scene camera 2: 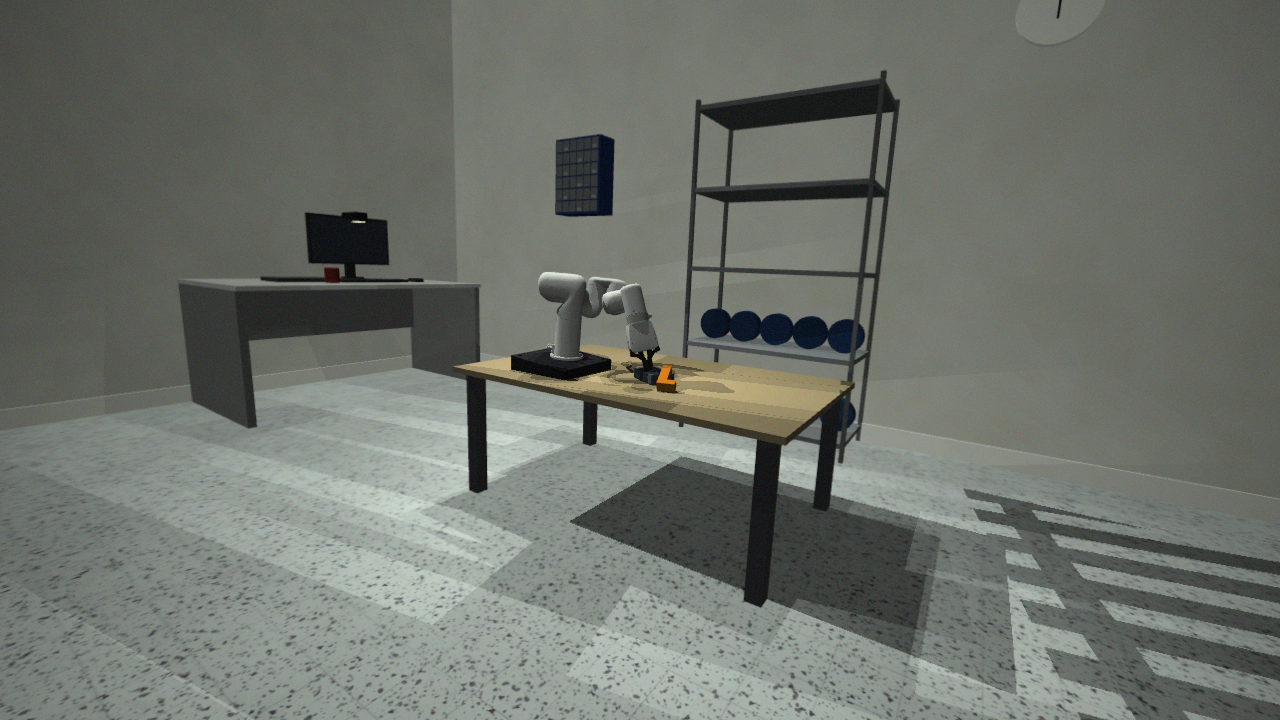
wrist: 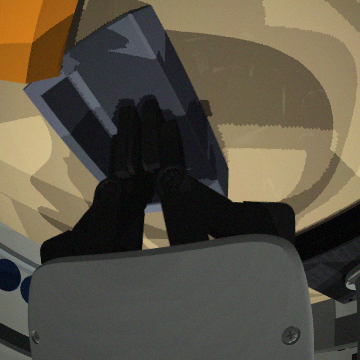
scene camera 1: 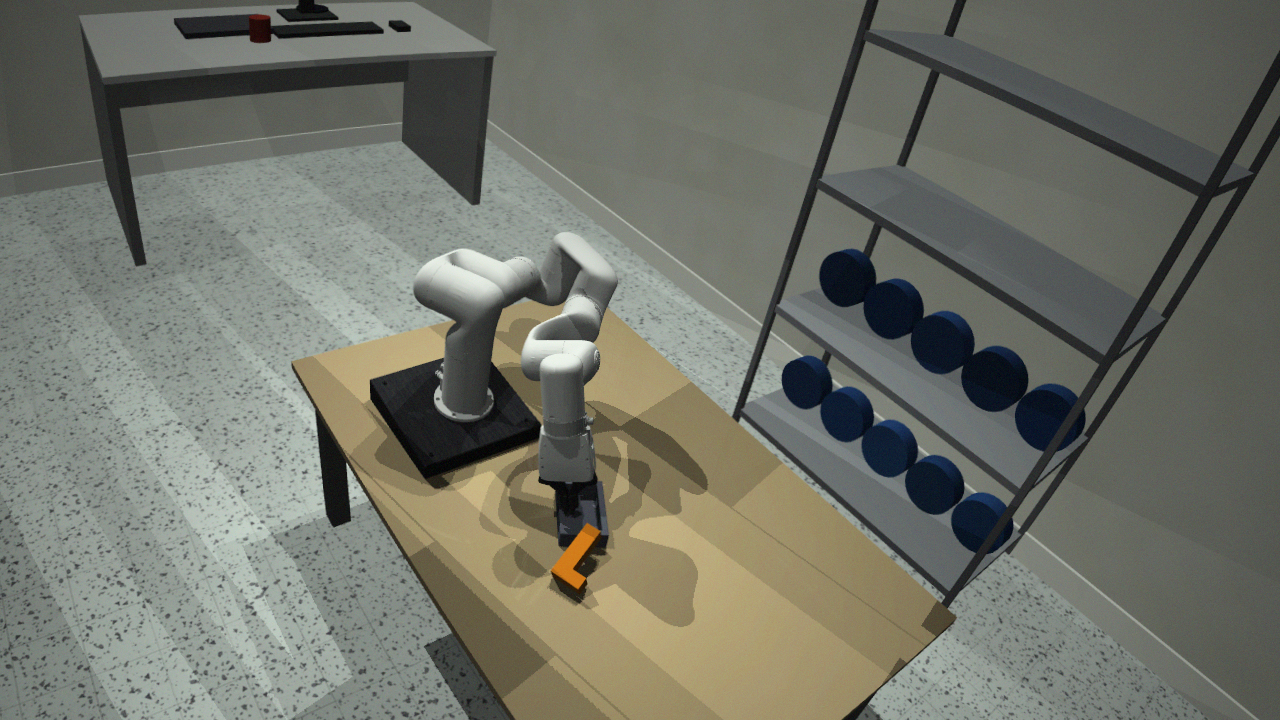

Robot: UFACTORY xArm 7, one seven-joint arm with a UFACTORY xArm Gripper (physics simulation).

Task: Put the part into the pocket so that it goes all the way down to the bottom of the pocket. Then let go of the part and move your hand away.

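Places are measured from the arm's base along level axes (x ahead, y left, z up), in metres.
Where they show: gripper, between the fingertips: (scene camera 2: 649, 370) (wrist: 146, 120) (scene camera 1: 569, 510); arm's base, origin of its link: (scene camera 2: 566, 356) (scene camera 1: 463, 401).
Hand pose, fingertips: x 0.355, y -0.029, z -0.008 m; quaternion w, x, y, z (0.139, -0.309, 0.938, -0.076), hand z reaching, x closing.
Note:
Things, the pixels of their top centre, and the offset from my fingertips. Level surfaces: height alone.
- orange L-shaped part, centre of its top: (scene camera 1: 586, 546) (scene camera 2: 669, 368) 0.094 m ahead, 0.058 m right, 0.029 m up
- dark blue-grey pocket block, centre of its top: (wrist: 125, 147) (scene camera 1: 582, 506) (scene camera 2: 653, 370) 0.006 m ahead, 0.028 m left, 0.003 m down
- wooden table, height of its surface: 0.039 m down
The orange L-shaped part (scene camera 1: 575, 553) (scene camera 2: 665, 379) (wrist: 30, 40) is outside the pocket, at the end of the dark blue-grey pocket block (scene camera 1: 600, 512) (wrist: 145, 40) away from the robot base. The end of its long arm overlaps the block's corner in the views and seems to lean on it; its short arm is out over the table. The exact contact is unclear. My gripper (scene camera 2: 646, 365) (wrist: 146, 120) is shut and empty, its fingertips close together over the block, apart from the part. In the wrist view the fingers hide some of the pocket.
The block stands on the wooden table (scene camera 1: 787, 573) (scene camera 2: 760, 402). The robot's black base plate (scene camera 1: 402, 411) (scene camera 2: 537, 362) is behind it. Beyond the table are a metal shelf rack (scene camera 2: 691, 223) with blue discs and a grey desk (scene camera 1: 179, 62).

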